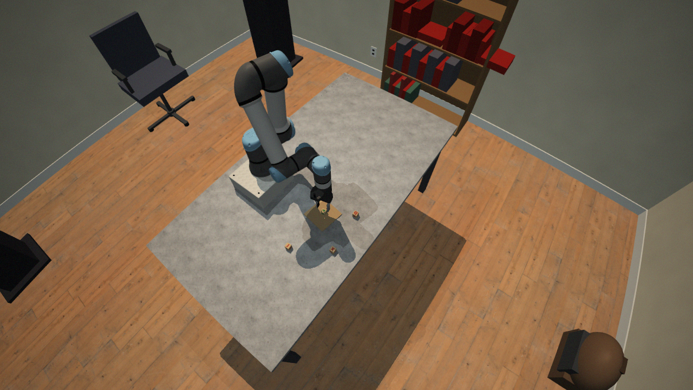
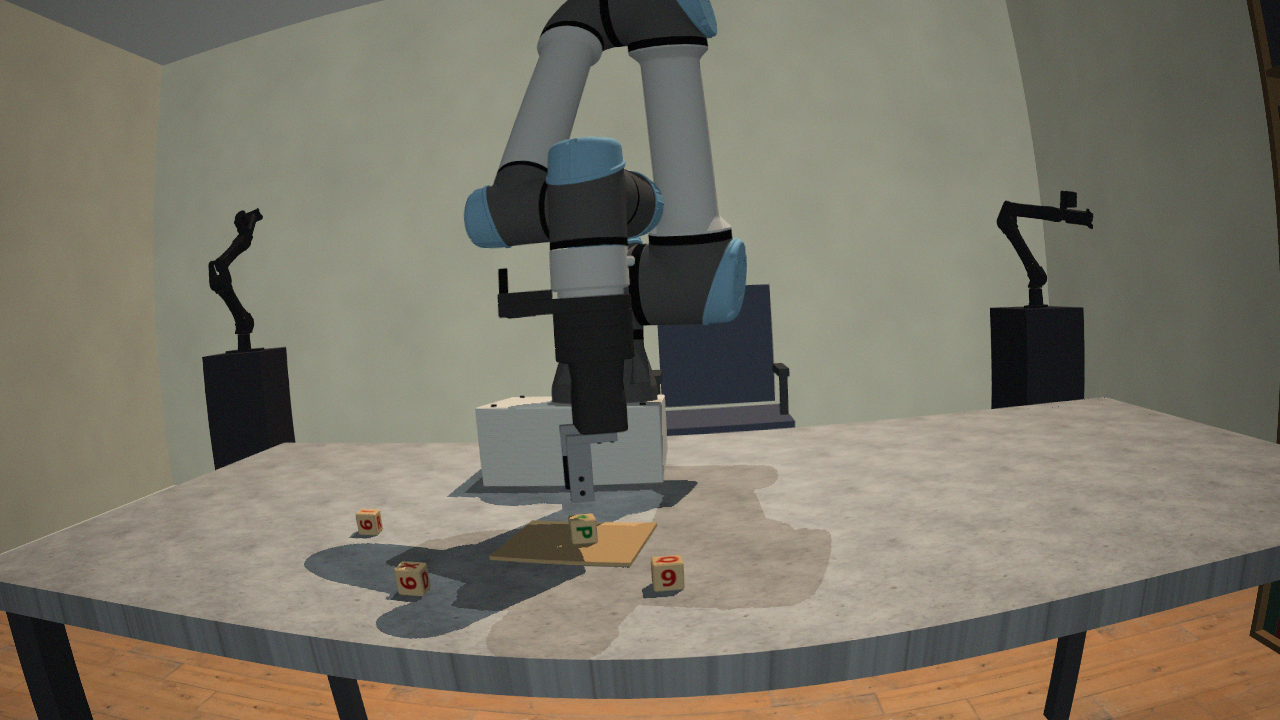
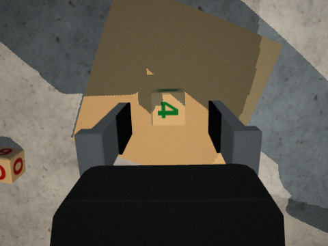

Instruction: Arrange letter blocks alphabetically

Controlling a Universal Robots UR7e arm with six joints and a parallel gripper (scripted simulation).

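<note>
The tan mat is 1 cm to the right of my hand and 7 cm below it. Also, from my hand: X block: 15 cm ahead, 15 cm to the right, 6 cm below; then Q block: 15 cm ahead, 7 cm to the left, 6 cm below.
</note>
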